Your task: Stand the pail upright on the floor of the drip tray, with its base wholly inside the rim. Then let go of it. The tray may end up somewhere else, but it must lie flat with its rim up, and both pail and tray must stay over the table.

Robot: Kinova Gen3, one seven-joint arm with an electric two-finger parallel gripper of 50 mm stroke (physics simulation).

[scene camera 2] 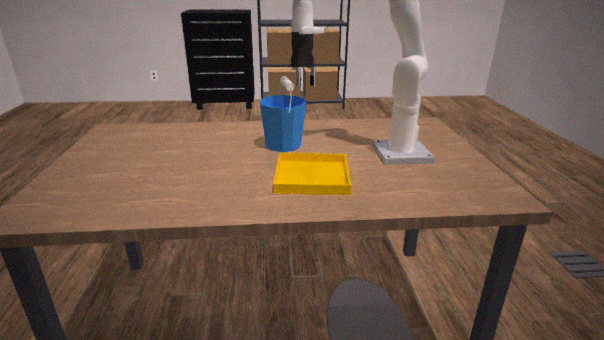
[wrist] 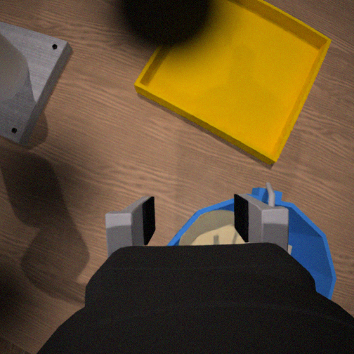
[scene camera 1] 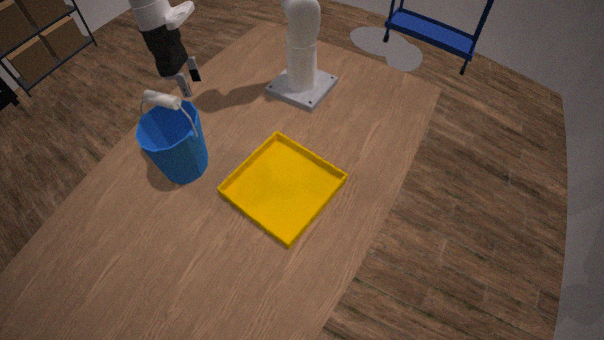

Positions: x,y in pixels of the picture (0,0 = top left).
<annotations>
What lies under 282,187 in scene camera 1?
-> A yellow drip tray.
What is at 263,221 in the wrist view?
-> My gripper.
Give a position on a yellow drip tray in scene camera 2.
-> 296,173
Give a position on a blue pail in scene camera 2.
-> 283,131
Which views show my gripper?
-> Scene camera 2, the wrist view and scene camera 1: all of them.
</annotations>
